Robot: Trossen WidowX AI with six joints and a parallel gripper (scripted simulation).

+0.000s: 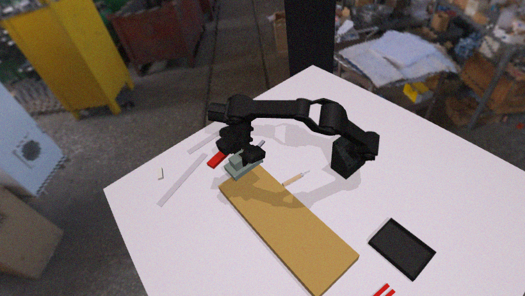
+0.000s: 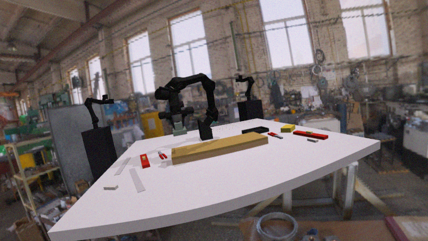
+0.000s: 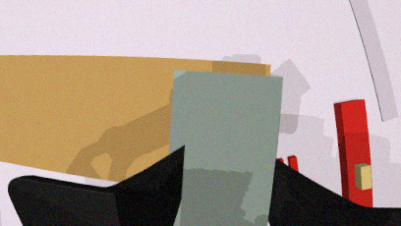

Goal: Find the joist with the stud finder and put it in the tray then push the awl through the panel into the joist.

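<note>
My gripper tip is now 170 mm past the black tray, 540 mm to the right of it and 140 mm above it. Round my gripper tip: yellow block: 10 mm behind, 710 mm to the left, 140 mm below; then stud finder: 20 mm behind, 20 mm above; then awl: 170 mm behind, 110 mm to the left, 150 mm below.
</note>
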